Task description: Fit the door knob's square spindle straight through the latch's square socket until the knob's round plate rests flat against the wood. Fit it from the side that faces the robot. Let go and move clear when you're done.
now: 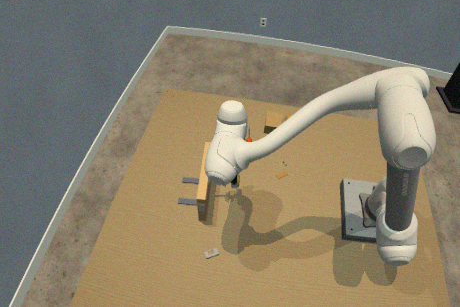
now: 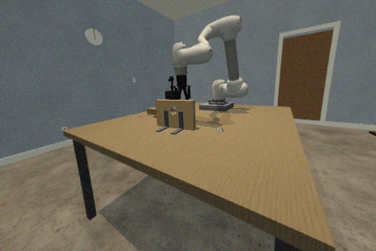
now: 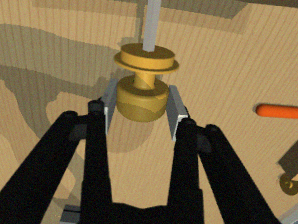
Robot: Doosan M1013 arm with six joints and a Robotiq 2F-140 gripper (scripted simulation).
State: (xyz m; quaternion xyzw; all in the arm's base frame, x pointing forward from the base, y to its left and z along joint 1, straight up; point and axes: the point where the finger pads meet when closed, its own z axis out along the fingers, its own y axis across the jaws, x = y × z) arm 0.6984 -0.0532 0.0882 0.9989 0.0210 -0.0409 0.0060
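Now: hand 30 mm short of the brass door knob and 30 mm above it. Round my hand: latch socket (130 mm ahead, 30 mm below); wooden box (480 mm to the right, 180 mm behind, 120 mm below); wood panel (130 mm ahead, 40 mm below).
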